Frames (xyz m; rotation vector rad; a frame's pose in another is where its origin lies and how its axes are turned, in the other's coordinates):
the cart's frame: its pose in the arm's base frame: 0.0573 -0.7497 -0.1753 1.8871 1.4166 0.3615
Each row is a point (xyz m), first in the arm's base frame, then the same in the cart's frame.
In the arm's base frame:
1: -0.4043 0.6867 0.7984
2: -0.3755 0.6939 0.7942
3: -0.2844 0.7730 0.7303
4: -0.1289 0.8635 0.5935
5: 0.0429 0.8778 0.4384
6: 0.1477 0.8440 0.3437
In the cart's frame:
1: 0.9573 0.1797 -1.5086
2: 0.9748 0.1963 -1.4908
3: 1.0919 0.2067 -1.4214
4: 1.2567 0.2105 -1.2667
5: 1.3611 0.2222 -1.0600
6: 1.3859 0.2344 -0.9174

